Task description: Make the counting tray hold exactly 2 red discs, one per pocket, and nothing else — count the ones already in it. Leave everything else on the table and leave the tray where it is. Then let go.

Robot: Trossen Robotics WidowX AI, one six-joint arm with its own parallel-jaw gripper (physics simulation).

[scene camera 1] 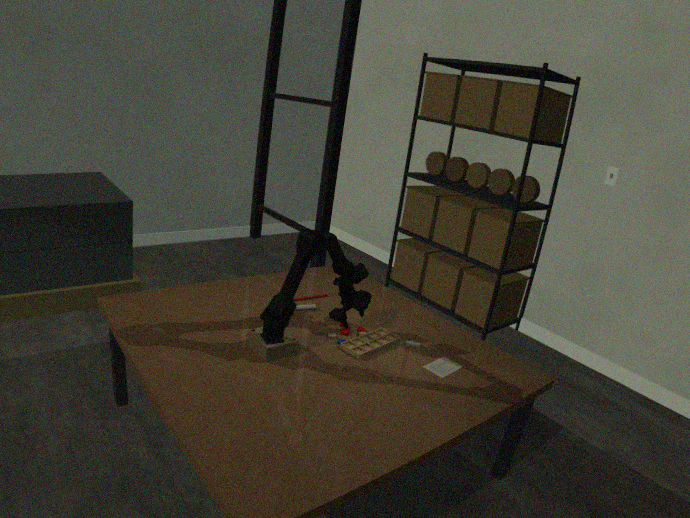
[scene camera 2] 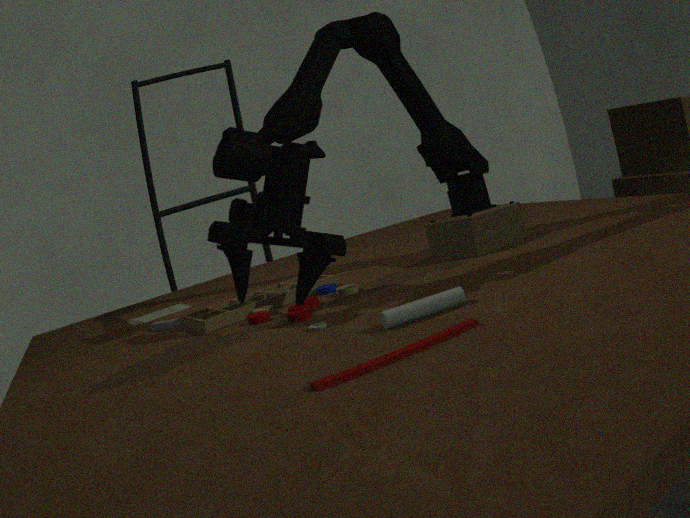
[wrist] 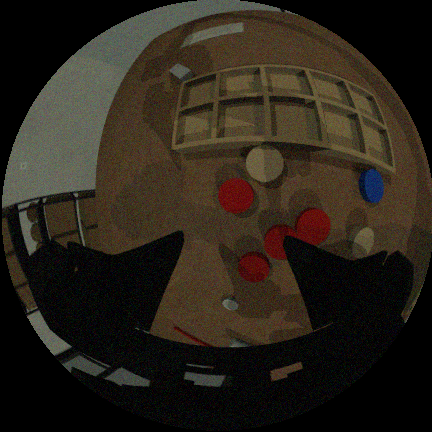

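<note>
The wooden counting tray [scene camera 1: 363,356] [scene camera 2: 209,324] [wrist: 220,145] has two rows of pockets; no disc shows in them in the wrist view. Several red discs lie outside it: one [wrist: 236,195] nearest the tray, one [wrist: 313,227] beside another [wrist: 278,242] that the right finger partly covers, and one [wrist: 254,267] seen between the fingers. A blue disc [scene camera 1: 341,341] [scene camera 2: 326,288] [wrist: 372,186] and two cream discs [wrist: 264,164] [wrist: 364,241] lie outside the tray too. My gripper [scene camera 1: 354,320] [scene camera 2: 271,302] [wrist: 234,238] is wide open and empty, above the red discs.
A small silver disc [scene camera 2: 317,326] [wrist: 230,304], white cylinder [scene camera 1: 305,307] [scene camera 2: 423,307] and red stick [scene camera 2: 395,354] [wrist: 192,336] lie on the table. A small pale block [scene camera 1: 412,344] [wrist: 180,71] and pale sheet [scene camera 1: 443,366] [wrist: 215,33] lie past the tray. A shelf rack [scene camera 1: 536,122] stands behind.
</note>
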